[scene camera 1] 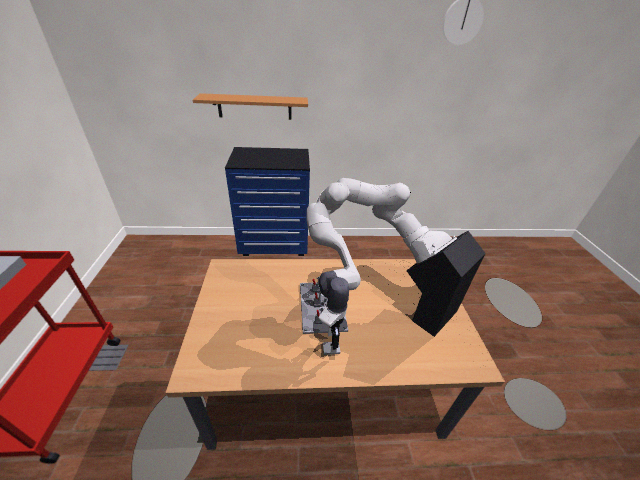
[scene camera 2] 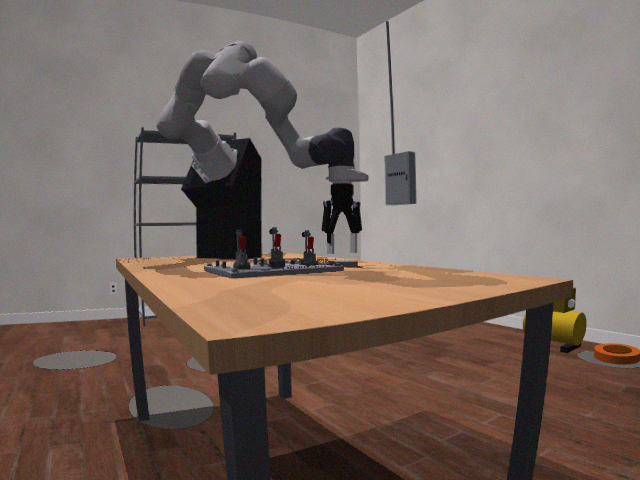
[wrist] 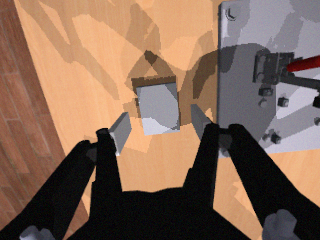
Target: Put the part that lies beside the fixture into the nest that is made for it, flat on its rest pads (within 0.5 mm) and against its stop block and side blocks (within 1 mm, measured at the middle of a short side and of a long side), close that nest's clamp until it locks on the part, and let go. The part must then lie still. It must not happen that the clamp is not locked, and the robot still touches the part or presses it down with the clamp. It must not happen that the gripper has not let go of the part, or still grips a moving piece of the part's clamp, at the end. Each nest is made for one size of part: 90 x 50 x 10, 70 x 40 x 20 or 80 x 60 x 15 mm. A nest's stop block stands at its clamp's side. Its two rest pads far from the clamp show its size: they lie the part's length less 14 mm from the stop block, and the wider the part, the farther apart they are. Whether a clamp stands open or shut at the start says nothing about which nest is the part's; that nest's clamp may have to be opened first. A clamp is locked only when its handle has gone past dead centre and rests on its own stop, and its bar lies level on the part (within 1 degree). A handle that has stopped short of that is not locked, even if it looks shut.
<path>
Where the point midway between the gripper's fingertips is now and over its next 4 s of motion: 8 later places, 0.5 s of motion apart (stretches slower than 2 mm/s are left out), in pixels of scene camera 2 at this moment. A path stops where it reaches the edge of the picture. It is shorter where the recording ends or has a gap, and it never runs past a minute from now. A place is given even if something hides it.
My gripper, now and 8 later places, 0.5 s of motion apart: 342, 253; 342, 258; 343, 262; 342, 264; 342, 256; 343, 240; 343, 230; 342, 229; 341, 229
</path>
